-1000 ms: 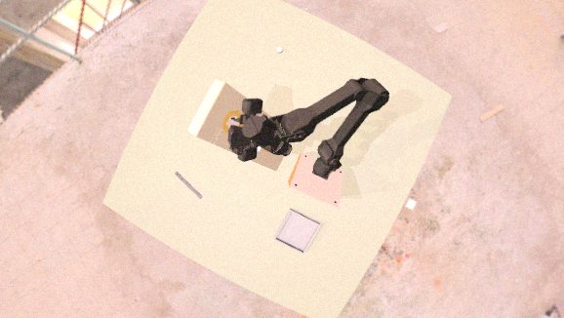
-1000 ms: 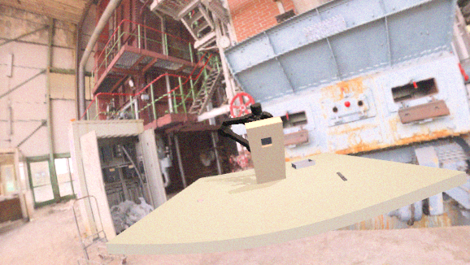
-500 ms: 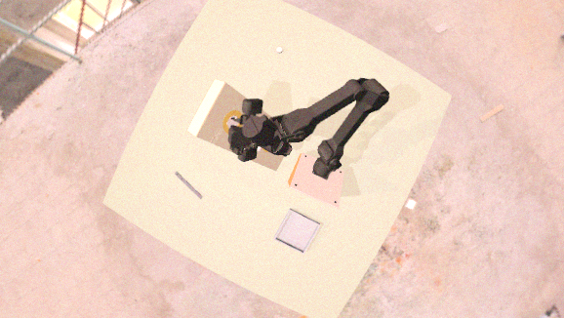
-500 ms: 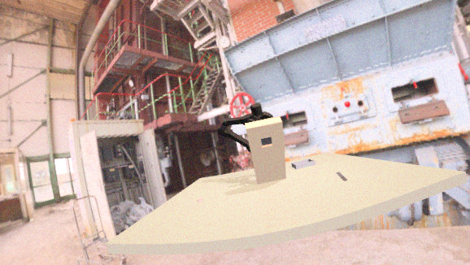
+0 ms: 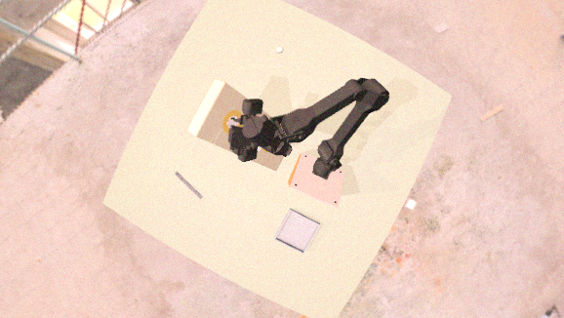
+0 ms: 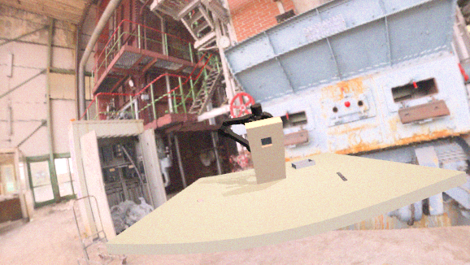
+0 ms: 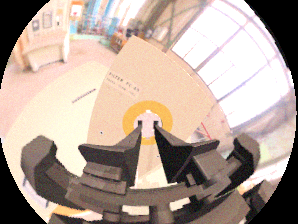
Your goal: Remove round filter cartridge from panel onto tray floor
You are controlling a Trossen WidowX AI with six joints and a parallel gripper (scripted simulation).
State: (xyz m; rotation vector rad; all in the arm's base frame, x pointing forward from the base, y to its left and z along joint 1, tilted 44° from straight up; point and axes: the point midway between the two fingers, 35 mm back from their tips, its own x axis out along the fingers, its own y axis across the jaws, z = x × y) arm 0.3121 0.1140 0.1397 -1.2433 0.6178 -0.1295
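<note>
Right now the round filter cartridge is 20 mm ahead of my gripper tip and 10 mm below it. The rest, counted from my gripper tip: tray 380 mm behind, 300 mm to the left, 270 mm below.
</note>
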